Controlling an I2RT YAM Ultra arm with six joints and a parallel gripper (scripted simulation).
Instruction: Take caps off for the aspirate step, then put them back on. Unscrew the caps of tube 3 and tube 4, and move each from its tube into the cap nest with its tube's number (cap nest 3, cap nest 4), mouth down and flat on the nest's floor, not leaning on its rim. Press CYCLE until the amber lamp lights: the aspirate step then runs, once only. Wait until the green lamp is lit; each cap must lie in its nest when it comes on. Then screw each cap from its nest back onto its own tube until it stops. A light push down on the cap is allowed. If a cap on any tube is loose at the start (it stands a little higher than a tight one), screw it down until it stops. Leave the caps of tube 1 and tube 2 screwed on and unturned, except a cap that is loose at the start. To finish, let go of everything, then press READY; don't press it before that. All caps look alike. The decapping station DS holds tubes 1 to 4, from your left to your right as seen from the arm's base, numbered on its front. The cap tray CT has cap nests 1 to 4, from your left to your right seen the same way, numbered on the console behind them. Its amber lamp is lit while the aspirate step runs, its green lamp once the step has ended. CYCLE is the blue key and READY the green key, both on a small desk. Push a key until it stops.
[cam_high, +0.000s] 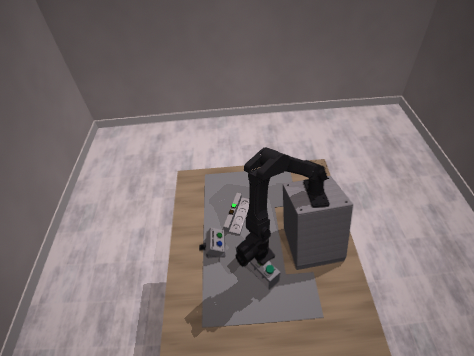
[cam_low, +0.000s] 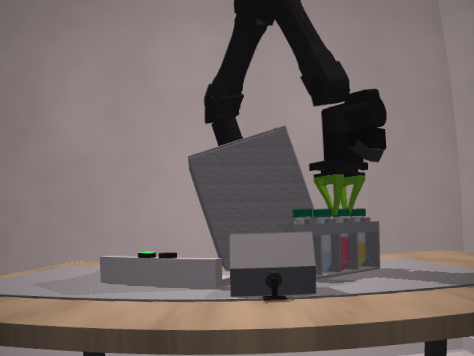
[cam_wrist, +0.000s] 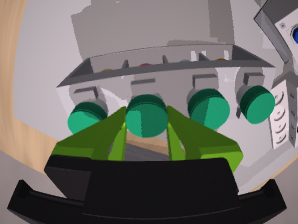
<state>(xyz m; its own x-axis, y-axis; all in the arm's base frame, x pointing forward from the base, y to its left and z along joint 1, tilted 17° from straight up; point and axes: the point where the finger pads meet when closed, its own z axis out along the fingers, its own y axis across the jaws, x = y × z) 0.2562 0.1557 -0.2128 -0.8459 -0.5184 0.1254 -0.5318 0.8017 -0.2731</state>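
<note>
Right now my hand is 18 cm short of the green ready key, 17 cm to the left of it and 5 cm above it. From my hand the other things lie so: blue cycle key (18 cm ahead, 12 cm to the right, 5 cm below).
</note>
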